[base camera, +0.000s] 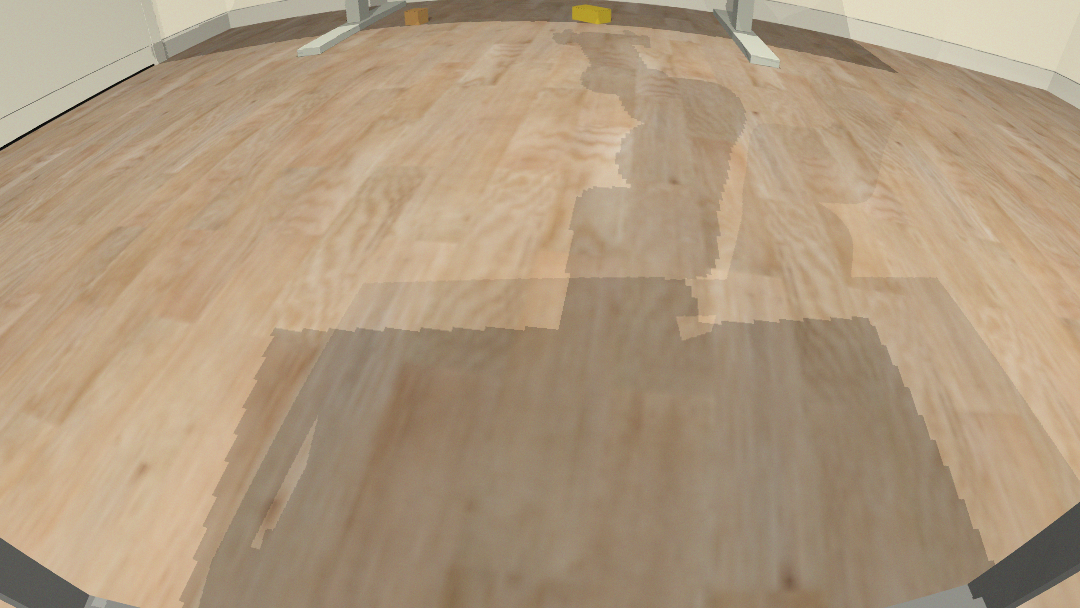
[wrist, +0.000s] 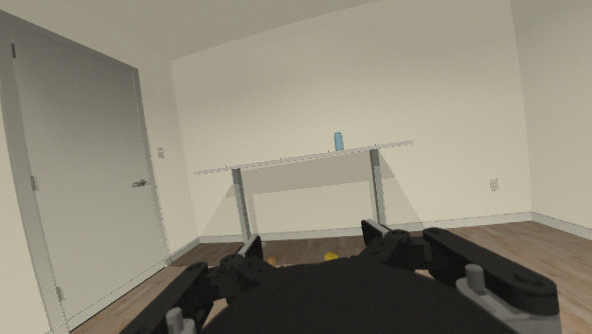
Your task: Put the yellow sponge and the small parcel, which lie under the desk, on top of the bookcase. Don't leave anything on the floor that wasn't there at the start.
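Places are measured from the arm's base along level axes (x ahead, y left, z up), in millimetres.
Where they show: gripper, fingertip midpoint: [wrist: 312, 239].
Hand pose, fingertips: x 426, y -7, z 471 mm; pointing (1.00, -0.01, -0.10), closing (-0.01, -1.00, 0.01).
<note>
Things, the pixels of their centre, and the offset from my fingertips.
- yellow sponge, body centre: [base camera: 591, 14] [wrist: 331, 257] 1381 mm ahead, 184 mm right, 845 mm down
- small parcel, body centre: [base camera: 416, 16] [wrist: 271, 261] 1452 mm ahead, 360 mm left, 842 mm down
- bottle, body centre: [wrist: 338, 141] 1444 mm ahead, 395 mm right, 165 mm up
The yellow sponge [base camera: 591, 14] [wrist: 330, 256] lies on the floor under the desk [wrist: 305, 160], right of the middle between the desk's legs. The small parcel [base camera: 416, 16] [wrist: 271, 260], an orange-brown box, lies on the floor under the desk to the left of the sponge, near the left leg. My gripper [wrist: 312, 239] is open, with its two fingers wide apart and no object between them. It points toward the desk, well away from it and from both objects. The bookcase does not show in either view.
A blue can or bottle [wrist: 339, 141] stands on the desk top. The desk's left foot [base camera: 321, 46] and right foot [base camera: 761, 56] reach forward on the floor. A grey door [wrist: 85, 175] is in the wall on the left. Walls stand behind the desk and on the right.
</note>
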